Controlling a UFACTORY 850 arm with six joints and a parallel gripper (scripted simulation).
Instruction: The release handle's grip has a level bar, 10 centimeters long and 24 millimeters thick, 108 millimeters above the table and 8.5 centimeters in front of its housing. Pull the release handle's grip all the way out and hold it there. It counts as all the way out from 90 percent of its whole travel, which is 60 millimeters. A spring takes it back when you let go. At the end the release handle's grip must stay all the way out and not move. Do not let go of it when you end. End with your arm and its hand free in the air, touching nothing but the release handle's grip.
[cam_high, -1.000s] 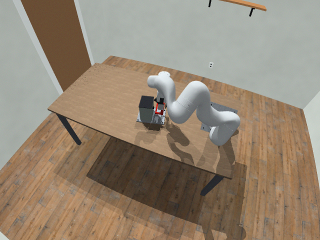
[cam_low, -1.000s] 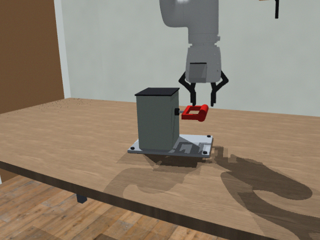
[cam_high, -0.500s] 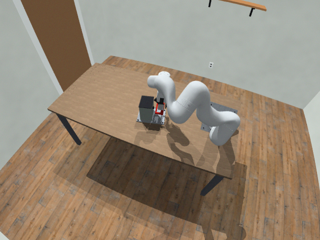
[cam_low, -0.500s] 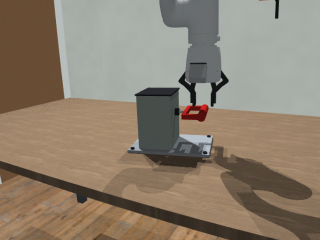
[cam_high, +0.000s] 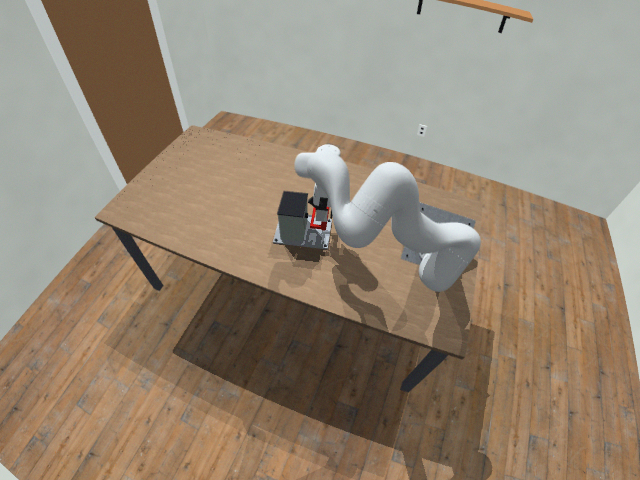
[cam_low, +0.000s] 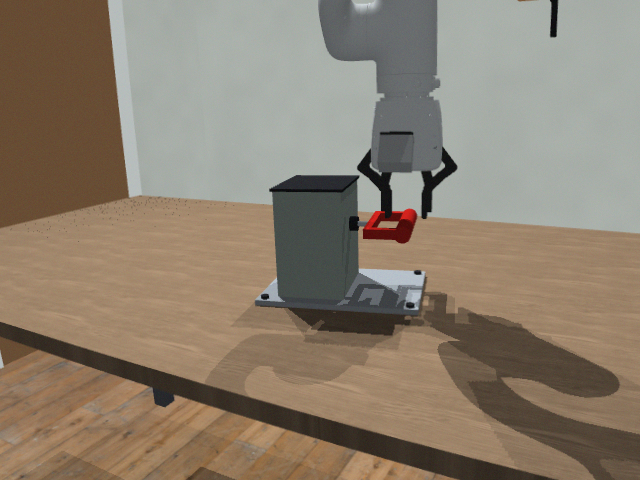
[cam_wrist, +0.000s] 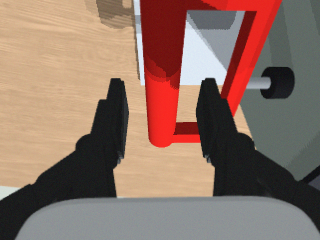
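My hand is 9 cm short of the grey baseplate, 3 cm to the right of it and 13 cm above it.
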